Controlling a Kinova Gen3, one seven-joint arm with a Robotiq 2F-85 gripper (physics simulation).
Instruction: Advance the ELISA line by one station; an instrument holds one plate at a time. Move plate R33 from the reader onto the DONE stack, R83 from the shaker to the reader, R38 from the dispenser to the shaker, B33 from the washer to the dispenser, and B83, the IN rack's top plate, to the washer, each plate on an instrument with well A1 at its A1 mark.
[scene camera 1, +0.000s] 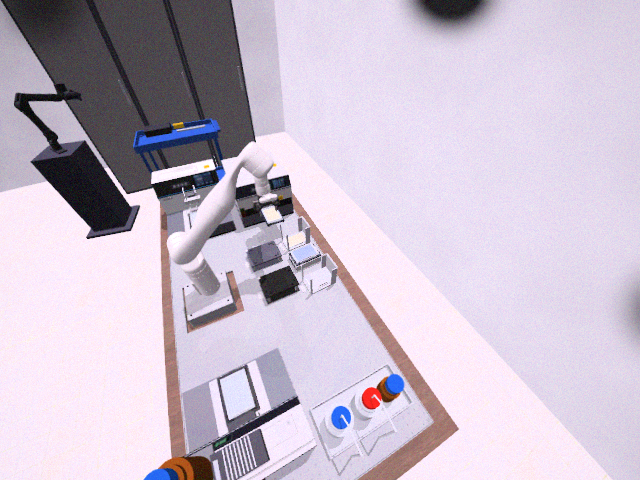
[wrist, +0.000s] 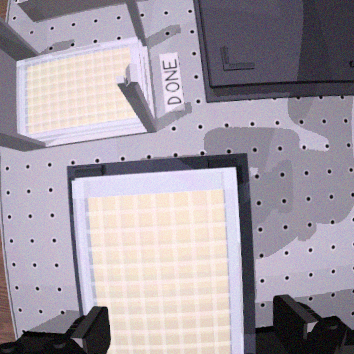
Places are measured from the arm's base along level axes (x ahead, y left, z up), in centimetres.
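Pixels of known places: gripper, fingertip midpoint: (scene camera 1: 268, 212) (wrist: 191, 319); arm's base at its link origin: (scene camera 1: 210, 287).
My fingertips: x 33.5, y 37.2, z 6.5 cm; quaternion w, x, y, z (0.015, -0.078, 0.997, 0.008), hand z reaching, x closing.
Ahead of a thing's pixels: the offset from my fingertips to its top centre. "spot": to the spot under its first point. Level surfaces: height alone.
My gripper (scene camera 1: 267, 204) (wrist: 191, 319) is open, its fingers standing apart on either side of a pale plate with yellow wells {dx +1.7, dy -1.0, dz +0.2 cm} (scene camera 1: 271, 214) (wrist: 160, 270). The plate lies flat within the dark tray {dx +1.6, dy -1.1, dz -1.3 cm} (wrist: 248, 225) at the front of the back right instrument {dx -3.1, dy +27.1, dz +14.8 cm} (scene camera 1: 248, 194); its near end is cut off in the wrist view. The DONE stack {dx +11.9, dy -14.9, dz -10.0 cm} (scene camera 1: 296, 240) (wrist: 75, 92) has a yellow-welled plate on top, between grey posts. A bluish plate {dx +13.5, dy -29.5, dz -5.3 cm} (scene camera 1: 305, 253) lies between the two racks. Another bluish plate {dx -24.0, dy -84.2, dz -3.8 cm} (scene camera 1: 237, 393) lies on the front instrument. Plate labels and A1 marks are unreadable.
A dark grey box {dx -8.2, dy -22.6, dz -7.1 cm} (scene camera 1: 264, 255) (wrist: 260, 30) with an L-shaped corner mark stands beside the DONE label {spot: dx +3.1, dy -16.6, dz -12.0 cm} (wrist: 172, 82). A black box {dx -3.7, dy -42.8, dz -5.2 cm} (scene camera 1: 279, 284) and a second posted rack {spot: dx +23.3, dy -43.3, dz -1.7 cm} (scene camera 1: 331, 263) stand nearer. Bottles stand on a tray {dz -12.2 cm} (scene camera 1: 422, 421) at the front right.
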